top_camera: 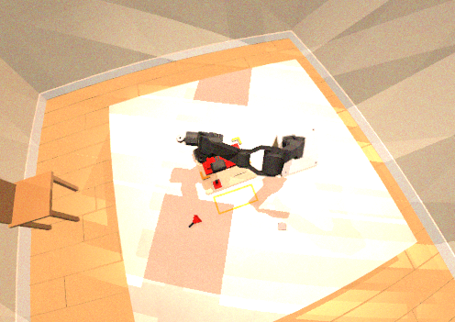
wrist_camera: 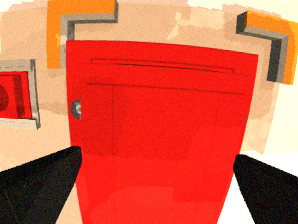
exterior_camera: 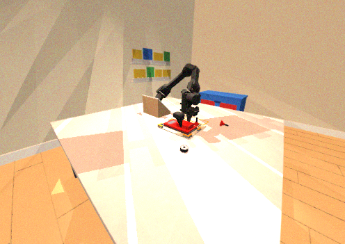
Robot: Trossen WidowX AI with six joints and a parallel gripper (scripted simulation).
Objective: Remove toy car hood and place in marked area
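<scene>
My gripper tip is now right at the red hood. Also, from my gripper tip: black wheel: 170 mm to the right, 150 mm ahead, 30 mm below.
</scene>
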